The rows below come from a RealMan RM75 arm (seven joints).
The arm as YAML. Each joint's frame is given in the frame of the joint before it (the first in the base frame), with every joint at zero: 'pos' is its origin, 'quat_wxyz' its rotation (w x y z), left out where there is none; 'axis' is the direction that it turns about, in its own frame. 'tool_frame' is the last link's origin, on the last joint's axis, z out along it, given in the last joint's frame.
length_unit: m
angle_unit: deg
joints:
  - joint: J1
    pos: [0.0, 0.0, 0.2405]
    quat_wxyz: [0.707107, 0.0, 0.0, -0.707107]
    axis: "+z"
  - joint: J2
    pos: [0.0, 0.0, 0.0]
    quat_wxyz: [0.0, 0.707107, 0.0, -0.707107]
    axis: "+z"
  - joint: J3
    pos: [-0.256, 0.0, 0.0]
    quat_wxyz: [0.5, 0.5, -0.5, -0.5]
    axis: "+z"
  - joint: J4
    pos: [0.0, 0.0, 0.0]
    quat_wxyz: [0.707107, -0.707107, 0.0, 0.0]
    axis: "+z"
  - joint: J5
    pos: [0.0, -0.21, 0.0]
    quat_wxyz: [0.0, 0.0, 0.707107, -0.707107]
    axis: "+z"
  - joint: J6
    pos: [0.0, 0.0, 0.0]
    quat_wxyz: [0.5, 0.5, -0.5, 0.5]
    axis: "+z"
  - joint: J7
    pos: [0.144, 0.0, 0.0]
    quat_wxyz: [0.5, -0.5, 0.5, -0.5]
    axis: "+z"
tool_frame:
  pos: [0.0, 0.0, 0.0]
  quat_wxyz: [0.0, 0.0, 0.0, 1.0]
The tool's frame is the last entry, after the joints.
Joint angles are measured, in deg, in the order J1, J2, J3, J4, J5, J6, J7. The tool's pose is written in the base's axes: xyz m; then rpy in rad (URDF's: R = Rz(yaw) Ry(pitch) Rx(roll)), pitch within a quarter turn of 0, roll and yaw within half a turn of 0. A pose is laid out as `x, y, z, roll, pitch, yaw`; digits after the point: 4 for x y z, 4 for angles.
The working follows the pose.
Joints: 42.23 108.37 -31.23 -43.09 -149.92 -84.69 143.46
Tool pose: 0.2948, 0.3940, 0.0966, -2.8627, 0.3229, -1.3400
Where each joint sits with the arm in this pose, in the base's axes (m; each line is computed from the numbers above, not from the rounded line before):
J1: 0.0000 0.0000 0.2405
J2: 0.0000 0.0000 0.2405
J3: 0.1799 0.1633 0.1598
J4: 0.1799 0.1633 0.1598
J5: 0.2663 0.3422 0.2279
J6: 0.2663 0.3422 0.2279
J7: 0.2948 0.3940 0.0966
the tool: 0.2948 0.3940 0.0966

